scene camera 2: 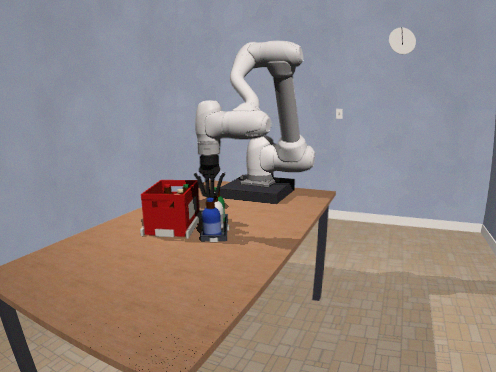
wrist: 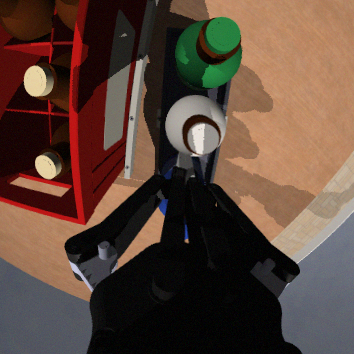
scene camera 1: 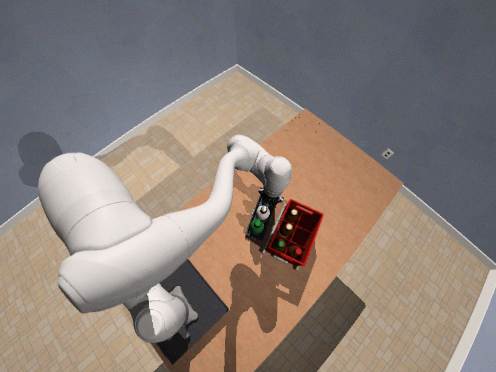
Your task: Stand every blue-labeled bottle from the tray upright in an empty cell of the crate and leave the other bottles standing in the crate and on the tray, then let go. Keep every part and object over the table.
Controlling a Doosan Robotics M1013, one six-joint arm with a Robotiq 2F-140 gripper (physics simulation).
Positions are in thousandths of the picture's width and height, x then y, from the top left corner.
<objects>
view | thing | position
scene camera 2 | my gripper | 426, 574
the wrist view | my gripper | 516, 456
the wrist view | white bottle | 552, 355
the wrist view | green bottle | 586, 154
</objects>
